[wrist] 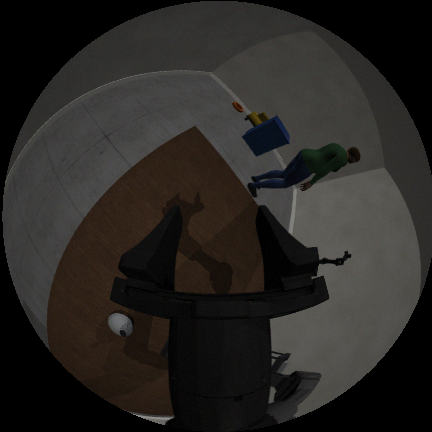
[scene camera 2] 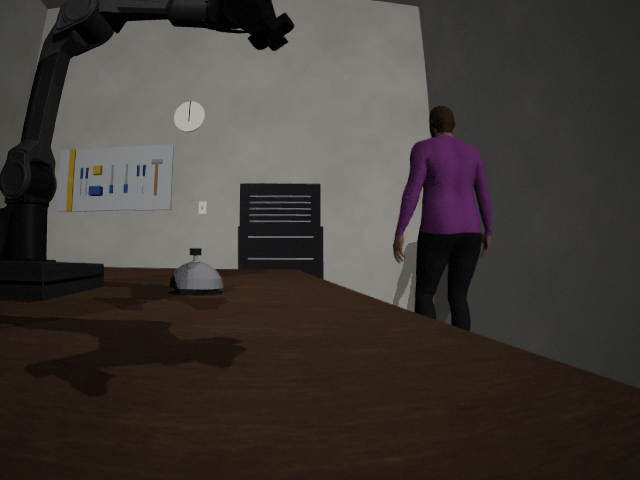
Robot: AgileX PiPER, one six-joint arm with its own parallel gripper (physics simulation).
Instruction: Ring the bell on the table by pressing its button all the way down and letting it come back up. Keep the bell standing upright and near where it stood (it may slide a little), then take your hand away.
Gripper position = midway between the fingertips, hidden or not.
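Note:
Visible: a bell (scene camera 2: 197, 278) and my gripper (wrist: 218, 212).

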